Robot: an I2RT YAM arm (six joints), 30 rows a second.
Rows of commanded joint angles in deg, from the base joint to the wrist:
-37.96, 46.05, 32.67, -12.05, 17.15, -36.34
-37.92, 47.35, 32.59, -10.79, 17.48, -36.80
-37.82, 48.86, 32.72, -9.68, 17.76, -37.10
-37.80, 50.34, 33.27, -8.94, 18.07, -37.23
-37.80, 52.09, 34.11, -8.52, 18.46, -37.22
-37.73, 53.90, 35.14, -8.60, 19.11, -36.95
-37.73, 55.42, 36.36, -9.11, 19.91, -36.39
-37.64, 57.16, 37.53, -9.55, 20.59, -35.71
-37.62, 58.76, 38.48, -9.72, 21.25, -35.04
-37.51, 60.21, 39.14, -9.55, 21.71, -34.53
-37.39, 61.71, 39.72, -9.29, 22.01, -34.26
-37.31, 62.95, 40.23, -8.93, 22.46, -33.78
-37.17, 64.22, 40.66, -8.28, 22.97, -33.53
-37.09, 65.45, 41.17, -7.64, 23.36, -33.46
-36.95, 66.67, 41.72, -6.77, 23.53, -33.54
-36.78, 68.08, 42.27, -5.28, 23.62, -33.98
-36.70, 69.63, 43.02, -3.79, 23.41, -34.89
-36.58, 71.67, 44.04, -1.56, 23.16, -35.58
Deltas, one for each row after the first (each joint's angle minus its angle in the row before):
0.04, 1.30, -0.08, 1.26, 0.33, -0.46
0.10, 1.51, 0.13, 1.11, 0.28, -0.30
0.02, 1.48, 0.55, 0.74, 0.31, -0.13
0.00, 1.75, 0.84, 0.42, 0.39, 0.01
0.07, 1.81, 1.03, -0.08, 0.65, 0.27
0.00, 1.52, 1.22, -0.51, 0.80, 0.56
0.09, 1.74, 1.17, -0.44, 0.68, 0.68
0.02, 1.60, 0.95, -0.17, 0.66, 0.67
0.11, 1.45, 0.66, 0.17, 0.46, 0.51
0.12, 1.50, 0.58, 0.26, 0.30, 0.27
0.08, 1.24, 0.51, 0.36, 0.45, 0.48
0.14, 1.27, 0.43, 0.65, 0.51, 0.25
0.08, 1.23, 0.51, 0.64, 0.39, 0.07
0.14, 1.22, 0.55, 0.87, 0.17, -0.08
0.17, 1.41, 0.55, 1.49, 0.09, -0.44
0.08, 1.55, 0.75, 1.49, -0.21, -0.91
0.12, 2.04, 1.02, 2.23, -0.25, -0.69

